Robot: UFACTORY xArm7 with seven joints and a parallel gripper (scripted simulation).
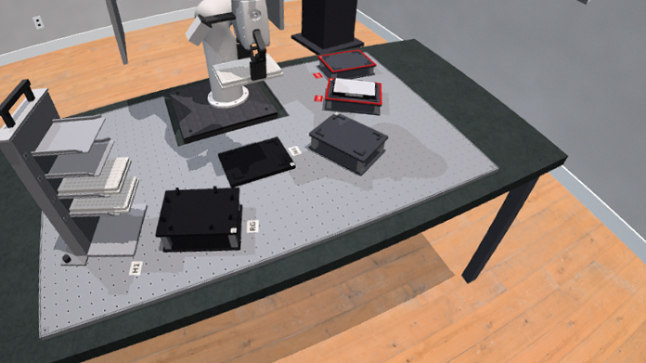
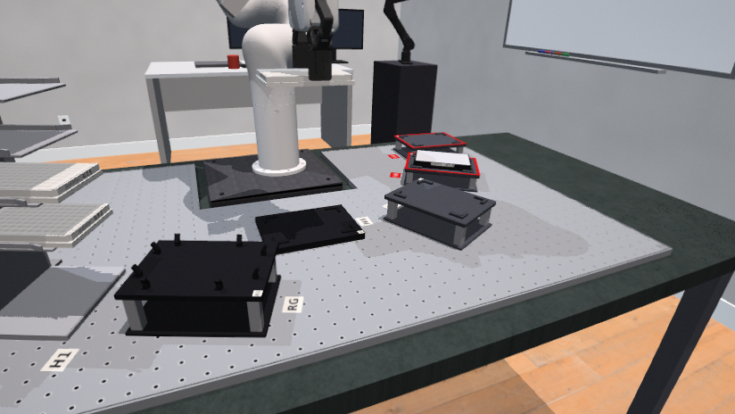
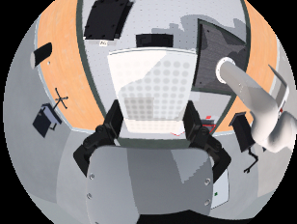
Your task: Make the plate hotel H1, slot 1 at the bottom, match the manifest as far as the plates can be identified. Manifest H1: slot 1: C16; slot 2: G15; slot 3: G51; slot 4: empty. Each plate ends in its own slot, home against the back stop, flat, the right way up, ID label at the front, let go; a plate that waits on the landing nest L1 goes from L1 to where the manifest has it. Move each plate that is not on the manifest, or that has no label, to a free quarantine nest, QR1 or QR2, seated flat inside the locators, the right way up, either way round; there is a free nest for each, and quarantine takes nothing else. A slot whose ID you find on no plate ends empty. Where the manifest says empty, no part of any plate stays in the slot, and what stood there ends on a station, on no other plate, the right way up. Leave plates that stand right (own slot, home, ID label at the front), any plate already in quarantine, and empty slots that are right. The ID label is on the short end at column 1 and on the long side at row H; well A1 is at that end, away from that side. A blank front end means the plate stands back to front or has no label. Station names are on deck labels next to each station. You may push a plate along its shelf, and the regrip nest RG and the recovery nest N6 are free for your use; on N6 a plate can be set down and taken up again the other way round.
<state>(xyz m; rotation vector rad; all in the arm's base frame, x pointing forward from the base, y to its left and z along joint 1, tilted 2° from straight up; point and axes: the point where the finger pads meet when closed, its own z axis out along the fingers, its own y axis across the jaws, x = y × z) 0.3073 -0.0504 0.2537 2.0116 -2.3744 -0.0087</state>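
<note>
My hand is 26 cm above the flat black nest N6 and 1 cm to the left of it. Also, from my hand: black regrip nest RG: 21 cm below, 20 cm to the right, 12 cm ahead; then RG deck label: 27 cm below, 17 cm ahead, 11 cm to the right; then plate hotel H1: 43 cm to the right, 11 cm below, 2 cm behind.
</note>
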